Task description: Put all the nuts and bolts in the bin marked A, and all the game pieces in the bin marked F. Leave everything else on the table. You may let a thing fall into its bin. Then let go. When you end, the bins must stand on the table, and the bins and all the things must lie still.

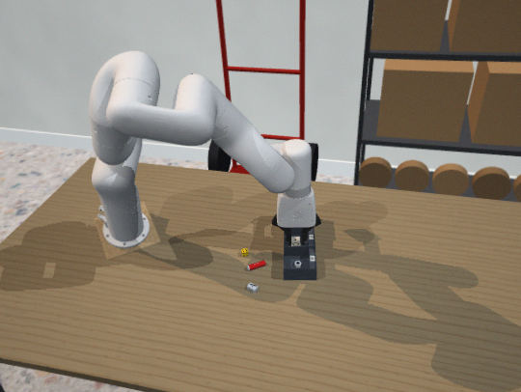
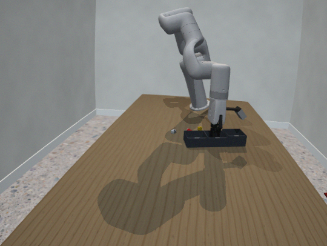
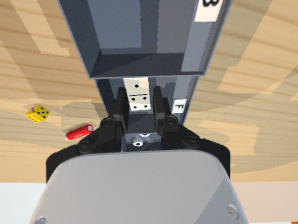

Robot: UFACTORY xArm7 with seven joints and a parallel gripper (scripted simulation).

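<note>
My hand is 10 mm short of the dark bin and 10 mm above it. The rest, counted from my hand: white domino: 30 mm below; yellow die: 120 mm behind, 80 mm to the right, 30 mm below; red cylinder: 70 mm behind, 110 mm to the right, 30 mm below.
</note>
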